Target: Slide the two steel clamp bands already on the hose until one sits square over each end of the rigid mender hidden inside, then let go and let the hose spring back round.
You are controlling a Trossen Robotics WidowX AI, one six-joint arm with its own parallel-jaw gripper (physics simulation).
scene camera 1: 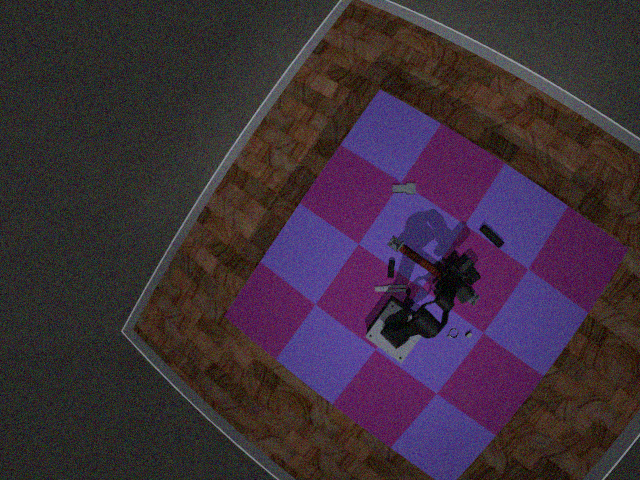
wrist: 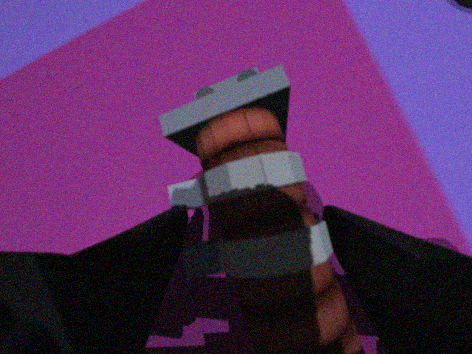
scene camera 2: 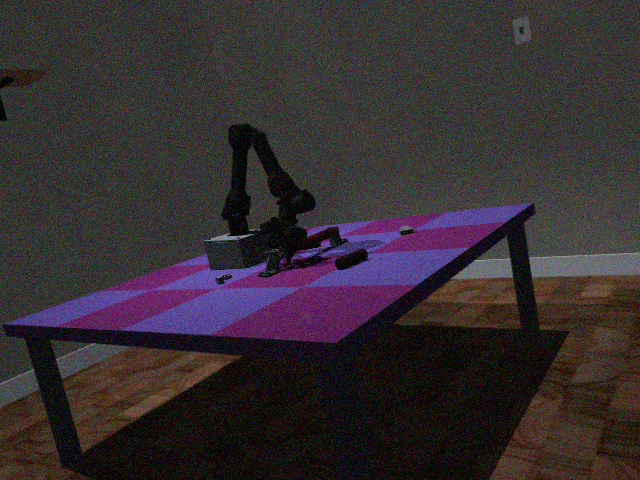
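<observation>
A brown-orange hose (wrist: 241, 128) (scene camera 1: 417, 257) (scene camera 2: 320, 235) lies low over the checkered table top (scene camera 1: 328, 252), and its far end sits in a grey bracket (wrist: 224, 98) (scene camera 1: 394, 243). Two steel clamp bands ring the hose in the wrist view: a far band (wrist: 256, 173) just below the bracket and a near band (wrist: 259, 251) between my fingers, the near one mostly in shadow. My gripper (wrist: 255, 213) (scene camera 1: 449, 273) (scene camera 2: 290, 240) is open. Its dark fingers stand on either side of the hose, apart from it. The mender inside the hose is hidden.
A black cylinder (scene camera 1: 491, 235) (scene camera 2: 350, 258) lies to the right of the hose. A small grey block (scene camera 1: 404, 189) (scene camera 2: 406, 230) lies further back. The arm's grey base (scene camera 1: 385, 339) (scene camera 2: 228, 250), a thin grey bar (scene camera 1: 390, 288) and a small ring (scene camera 1: 453, 332) (scene camera 2: 223, 278) are nearby.
</observation>
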